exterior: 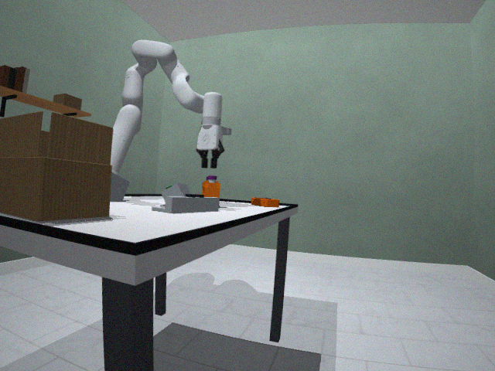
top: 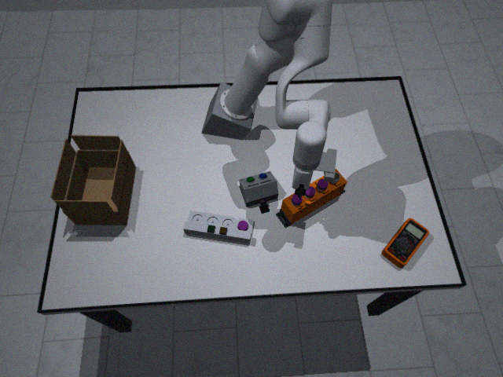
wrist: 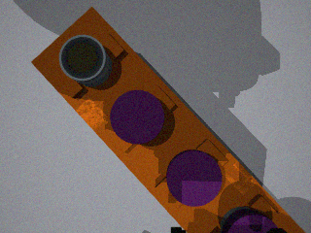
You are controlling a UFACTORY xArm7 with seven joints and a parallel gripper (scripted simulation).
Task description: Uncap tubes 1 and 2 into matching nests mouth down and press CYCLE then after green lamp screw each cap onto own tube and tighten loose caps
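Right now the purple cap is 80 mm to the left of my hand, 60 mm below it and 40 mm behind it. The rest, counted from my hand: tube 1: 120 mm to the left, 70 mm behind, 60 mm below; then blue key: 120 mm to the right, 110 mm below, 80 mm behind; then grey key housing: 140 mm to the right, 120 mm below, 60 mm behind.
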